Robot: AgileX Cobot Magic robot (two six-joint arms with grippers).
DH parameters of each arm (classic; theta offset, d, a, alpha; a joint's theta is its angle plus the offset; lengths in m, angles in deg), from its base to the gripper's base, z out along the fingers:
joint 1: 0 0.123 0 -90
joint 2: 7.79 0 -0.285 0
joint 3: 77.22 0 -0.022 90
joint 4: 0 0.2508 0 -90
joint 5: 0 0 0.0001 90
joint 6: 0 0.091 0 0
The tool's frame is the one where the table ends.
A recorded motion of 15 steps. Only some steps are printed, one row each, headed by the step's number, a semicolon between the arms.
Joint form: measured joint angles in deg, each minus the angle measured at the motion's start. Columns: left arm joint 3, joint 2, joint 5, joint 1, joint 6, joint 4; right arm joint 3, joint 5, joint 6, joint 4, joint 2, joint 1.
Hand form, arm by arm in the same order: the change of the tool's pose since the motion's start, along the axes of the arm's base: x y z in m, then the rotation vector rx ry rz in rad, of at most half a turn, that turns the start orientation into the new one. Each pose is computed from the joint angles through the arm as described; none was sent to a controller.
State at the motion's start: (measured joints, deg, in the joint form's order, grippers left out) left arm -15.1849 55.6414 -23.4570 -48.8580 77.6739 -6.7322; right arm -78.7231 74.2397 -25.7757 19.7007 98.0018 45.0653
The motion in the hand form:
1: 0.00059 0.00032 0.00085 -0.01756 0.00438 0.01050; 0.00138 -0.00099 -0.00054 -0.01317 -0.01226 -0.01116
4: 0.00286 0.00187 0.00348 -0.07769 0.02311 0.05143; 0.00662 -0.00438 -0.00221 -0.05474 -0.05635 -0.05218
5: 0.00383 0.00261 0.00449 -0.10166 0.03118 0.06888; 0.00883 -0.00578 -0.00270 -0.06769 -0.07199 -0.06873
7: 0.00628 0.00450 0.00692 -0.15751 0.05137 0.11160; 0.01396 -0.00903 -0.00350 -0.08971 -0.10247 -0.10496
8: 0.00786 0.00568 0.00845 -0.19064 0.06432 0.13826; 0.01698 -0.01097 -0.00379 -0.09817 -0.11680 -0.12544
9: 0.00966 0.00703 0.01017 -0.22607 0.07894 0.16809; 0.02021 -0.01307 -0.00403 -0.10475 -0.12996 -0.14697
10: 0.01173 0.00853 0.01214 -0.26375 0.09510 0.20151; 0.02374 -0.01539 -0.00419 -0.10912 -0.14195 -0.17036
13: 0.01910 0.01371 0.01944 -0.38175 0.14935 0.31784; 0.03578 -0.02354 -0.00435 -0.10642 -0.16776 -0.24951
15: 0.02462 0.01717 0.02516 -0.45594 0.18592 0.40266; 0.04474 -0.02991 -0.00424 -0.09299 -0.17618 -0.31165
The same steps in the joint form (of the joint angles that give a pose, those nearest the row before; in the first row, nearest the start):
1: 0.00 0.00 -0.59 0.00 -0.19 -0.87; 0.00 -0.25 0.86 -1.08 0.00 -0.01
4: -0.01 0.00 -2.46 0.00 -0.63 -4.34; 0.00 -1.25 3.84 -4.74 0.03 -0.13
5: -0.02 0.00 -3.18 0.00 -0.76 -5.82; 0.00 -1.64 4.91 -5.97 0.04 -0.24
7: -0.13 0.00 -4.73 0.00 -1.05 -9.41; 0.00 -2.51 6.99 -8.27 0.06 -0.66
8: -0.26 0.00 -5.55 0.00 -1.17 -11.66; 0.00 -2.99 7.99 -9.29 0.07 -1.00
9: -0.45 0.00 -6.36 0.00 -1.24 -14.20; 0.00 -3.49 8.95 -10.18 0.09 -1.41
10: -0.74 0.00 -7.15 0.00 -1.19 -17.09; 0.00 -4.03 9.88 -10.93 0.10 -1.91
13: -2.20 0.01 -9.19 0.02 0.01 -27.52; 0.00 -5.93 12.29 -12.10 0.14 -4.00
15: -3.71 0.12 -10.35 0.03 1.89 -35.48; 0.00 -7.39 13.76 -12.02 0.18 -5.80

